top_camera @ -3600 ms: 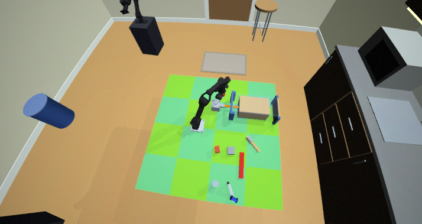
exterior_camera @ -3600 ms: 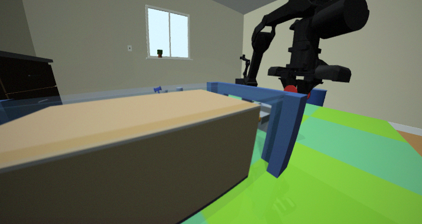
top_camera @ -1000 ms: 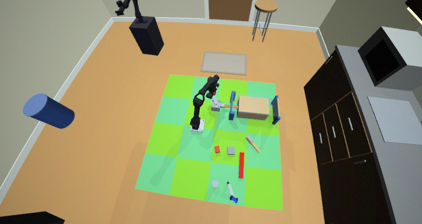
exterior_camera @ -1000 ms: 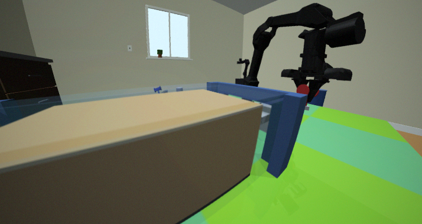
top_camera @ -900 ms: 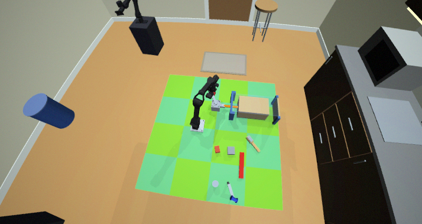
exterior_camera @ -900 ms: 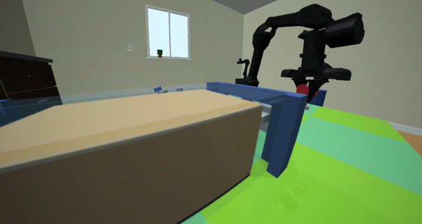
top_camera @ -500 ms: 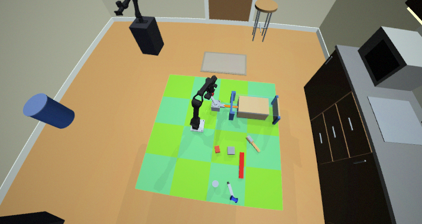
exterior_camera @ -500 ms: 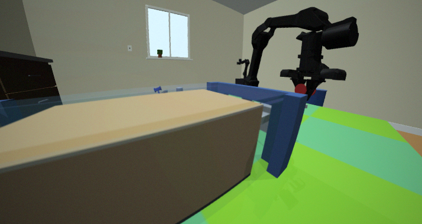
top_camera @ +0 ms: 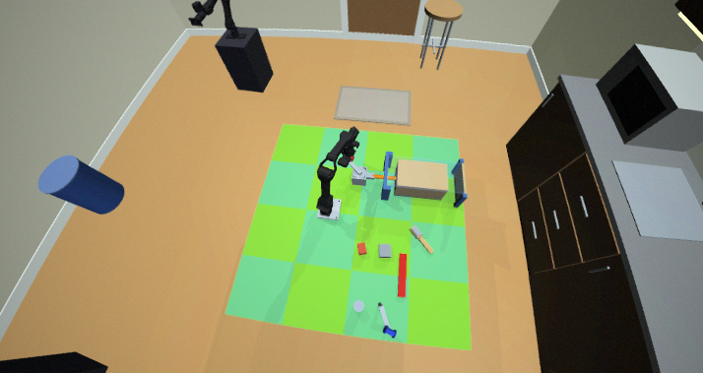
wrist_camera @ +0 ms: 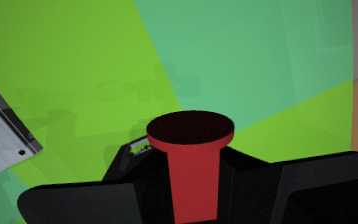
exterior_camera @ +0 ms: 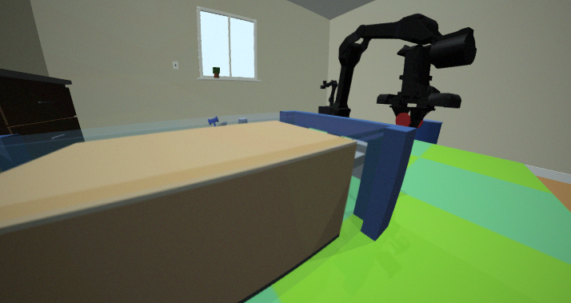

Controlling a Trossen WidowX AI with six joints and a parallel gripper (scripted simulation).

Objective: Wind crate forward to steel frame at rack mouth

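My gripper tip is now 240 mm short of the blue steel frame, 50 mm to the left of it and 10 mm above it. From my gripper tip the other things lie so: grey winch: 60 mm ahead, 70 mm to the right, 80 mm below; then red-knobbed crank handle: 30 mm ahead, 20 mm to the right, 10 mm below; then red knob: 20 mm above.
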